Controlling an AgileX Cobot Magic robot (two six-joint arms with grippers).
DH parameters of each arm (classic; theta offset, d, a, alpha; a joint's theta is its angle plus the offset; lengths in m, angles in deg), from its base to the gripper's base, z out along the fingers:
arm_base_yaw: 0 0.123 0 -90
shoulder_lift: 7.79 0 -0.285 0
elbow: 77.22 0 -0.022 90
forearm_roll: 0 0.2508 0 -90
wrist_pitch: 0 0 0.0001 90
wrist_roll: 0 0.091 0 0
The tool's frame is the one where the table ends.
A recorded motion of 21 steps. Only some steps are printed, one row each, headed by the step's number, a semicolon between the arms.
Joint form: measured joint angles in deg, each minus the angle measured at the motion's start. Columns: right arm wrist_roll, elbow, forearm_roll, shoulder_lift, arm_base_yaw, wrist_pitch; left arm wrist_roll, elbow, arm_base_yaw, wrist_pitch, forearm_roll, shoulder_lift.
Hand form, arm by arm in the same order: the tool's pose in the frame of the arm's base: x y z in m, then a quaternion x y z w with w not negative. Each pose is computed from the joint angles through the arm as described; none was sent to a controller.
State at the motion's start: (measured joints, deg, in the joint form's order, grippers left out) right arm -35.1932 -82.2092 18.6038 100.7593 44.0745 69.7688; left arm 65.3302 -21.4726 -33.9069 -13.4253 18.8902 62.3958
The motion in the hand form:
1: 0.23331 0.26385 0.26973 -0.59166 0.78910 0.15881 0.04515; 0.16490 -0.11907 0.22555 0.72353 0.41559 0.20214 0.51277
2: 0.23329 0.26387 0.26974 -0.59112 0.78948 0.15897 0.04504; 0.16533 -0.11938 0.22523 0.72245 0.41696 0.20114 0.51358
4: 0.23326 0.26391 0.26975 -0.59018 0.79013 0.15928 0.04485; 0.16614 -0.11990 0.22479 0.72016 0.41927 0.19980 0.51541
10: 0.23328 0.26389 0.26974 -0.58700 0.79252 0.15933 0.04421; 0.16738 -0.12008 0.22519 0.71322 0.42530 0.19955 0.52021
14: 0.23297 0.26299 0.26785 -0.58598 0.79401 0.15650 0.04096; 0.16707 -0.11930 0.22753 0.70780 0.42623 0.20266 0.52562
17: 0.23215 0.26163 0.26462 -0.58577 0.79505 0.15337 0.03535; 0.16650 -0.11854 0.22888 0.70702 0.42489 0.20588 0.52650
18: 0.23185 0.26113 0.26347 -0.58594 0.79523 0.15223 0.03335; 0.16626 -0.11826 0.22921 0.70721 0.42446 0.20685 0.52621
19: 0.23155 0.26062 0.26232 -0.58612 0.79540 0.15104 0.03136; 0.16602 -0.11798 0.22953 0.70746 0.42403 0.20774 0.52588
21: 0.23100 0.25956 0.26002 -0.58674 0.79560 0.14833 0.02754; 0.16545 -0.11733 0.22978 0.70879 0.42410 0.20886 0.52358
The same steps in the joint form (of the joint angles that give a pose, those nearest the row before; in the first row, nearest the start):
1: 0.08 0.00 0.02 0.00 0.00 0.00; 0.01 -0.01 0.00 -0.23 -0.24 0.21
2: 0.15 0.00 0.03 0.00 0.00 0.00; 0.05 -0.01 0.00 -0.47 -0.53 0.41
4: 0.27 0.00 0.06 0.00 0.00 0.00; 0.29 -0.02 0.00 -0.94 -1.18 0.76
10: 0.74 0.00 0.05 0.00 0.00 0.00; 1.55 -0.05 0.00 -1.67 -3.45 1.03
14: 0.97 0.39 -0.25 0.00 0.00 -0.02; 2.61 -0.05 0.00 -1.94 -4.87 0.52
17: 1.04 1.07 -0.54 0.00 0.00 -0.03; 3.40 -0.05 0.00 -1.73 -5.46 0.07
18: 1.03 1.32 -0.65 0.00 0.00 -0.03; 3.62 -0.05 0.00 -1.58 -5.60 -0.08
19: 1.03 1.56 -0.76 0.00 0.00 -0.03; 3.80 -0.05 0.00 -1.43 -5.67 -0.23
21: 0.99 2.05 -1.02 0.00 0.00 -0.04; 4.06 -0.05 0.00 -0.88 -5.78 -0.52

